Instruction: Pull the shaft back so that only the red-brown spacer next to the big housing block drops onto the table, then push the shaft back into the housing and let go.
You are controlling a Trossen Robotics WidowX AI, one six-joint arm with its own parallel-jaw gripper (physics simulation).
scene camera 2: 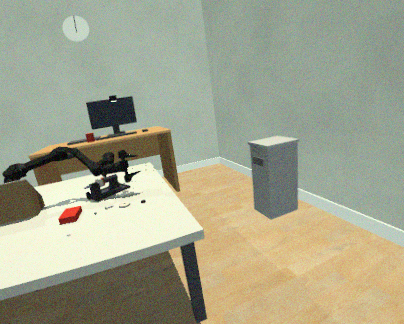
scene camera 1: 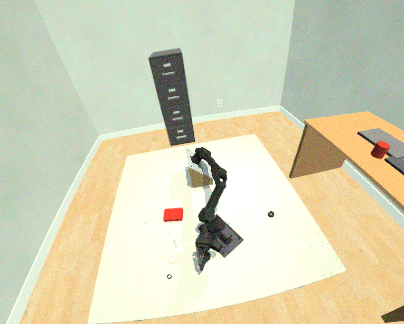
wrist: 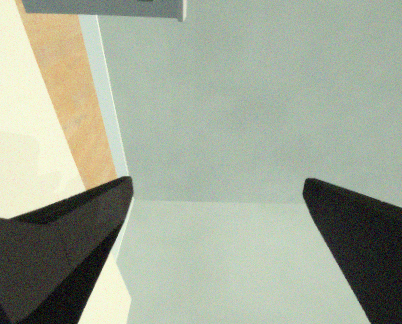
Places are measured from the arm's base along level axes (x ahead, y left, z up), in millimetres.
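Where they show: gripper, fingertip midpoint: (scene camera 2: 139,163) (scene camera 1: 200,268) (wrist: 218,185); arm's base, origin of the base link: (scene camera 2: 10,188) (scene camera 1: 194,160).
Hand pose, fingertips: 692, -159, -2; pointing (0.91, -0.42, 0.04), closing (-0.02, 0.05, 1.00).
Observation:
Each offset is from my fingertips to the top centre of the thing, as dx, dy, dz. Level surfaces: height alone.
A dark fixture with a flat base plate (scene camera 1: 234,243) (scene camera 2: 116,192) and upright blocks stands on the white table {dz -169} (scene camera 1: 280,260) (scene camera 2: 165,220). The arm partly covers it in scene camera 1. A small reddish spot shows between the upright parts in scene camera 2, too small to name surely. The shaft, the separate spacers and which block is the big housing cannot be made out. My gripper (scene camera 1: 201,268) (scene camera 2: 136,165) (wrist: 218,185) is open and empty, above the table beside the fixture. Its fingers point away from the fixture in scene camera 2; the wrist view shows wall between them.
A red block {-411, -79, -139} (scene camera 1: 173,215) (scene camera 2: 70,215) lies on the table. A pale ring {-147, -132, -160} (scene camera 2: 124,205), a small dark ring {-56, -170, -159} (scene camera 1: 169,276) and a black ring {-198, +499, -154} (scene camera 1: 271,214) lie apart. A brown block-like stand (scene camera 1: 199,179) (scene camera 2: 17,204) is by the arm's base.

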